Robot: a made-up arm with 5 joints.
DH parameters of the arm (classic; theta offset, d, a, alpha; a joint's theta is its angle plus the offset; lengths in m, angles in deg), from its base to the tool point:
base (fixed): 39.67 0 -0.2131 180
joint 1: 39.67 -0.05 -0.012 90
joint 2: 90 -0.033 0.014 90
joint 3: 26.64 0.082 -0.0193 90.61
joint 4: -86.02 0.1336 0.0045 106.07
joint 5: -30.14 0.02 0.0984 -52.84
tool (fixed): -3.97 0.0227 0 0
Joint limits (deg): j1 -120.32..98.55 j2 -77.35..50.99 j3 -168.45..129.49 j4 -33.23..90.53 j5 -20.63..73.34
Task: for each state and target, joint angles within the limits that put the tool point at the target. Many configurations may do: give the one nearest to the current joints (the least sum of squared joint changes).
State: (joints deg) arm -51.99 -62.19 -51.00 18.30 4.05
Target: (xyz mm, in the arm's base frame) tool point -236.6 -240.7 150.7
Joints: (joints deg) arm -29.96 -40.83 -79.62 -16.57 29.00
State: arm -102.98 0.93 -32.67 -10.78 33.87
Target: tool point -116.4 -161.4 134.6
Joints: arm -90.65 -5.13 -71.92 -16.79 -6.54
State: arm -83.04 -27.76 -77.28 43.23 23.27
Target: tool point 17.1 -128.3 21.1
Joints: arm -90.63 -24.47 -42.53 61.25 27.92
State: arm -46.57 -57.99 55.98 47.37 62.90
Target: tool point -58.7 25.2 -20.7
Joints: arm -64.76 -71.03 64.11 52.59 73.34
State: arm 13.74 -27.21 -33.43 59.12 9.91
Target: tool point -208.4 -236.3 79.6
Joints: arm 6.56 -15.14 -69.20 27.74 -3.58
